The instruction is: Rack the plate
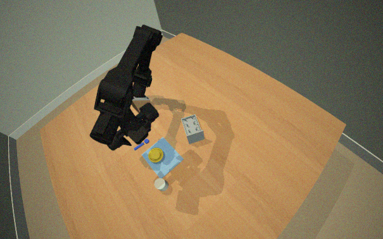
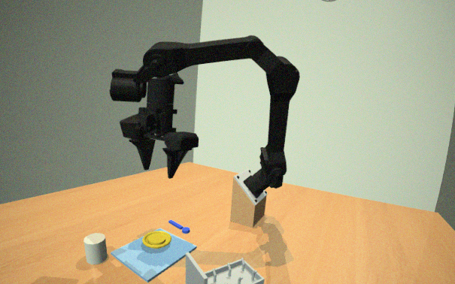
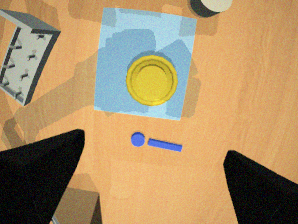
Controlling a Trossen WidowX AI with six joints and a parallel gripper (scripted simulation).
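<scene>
My gripper tip is now 17 cm above the yellow plate and 1 cm short of it. Also, from my gripper tip: grey dish rack 20 cm to the left, 16 cm below, 4 cm ahead; then small blue spoon 18 cm below, 9 cm behind; then white cup 16 cm below, 12 cm ahead, 7 cm to the right.
</scene>
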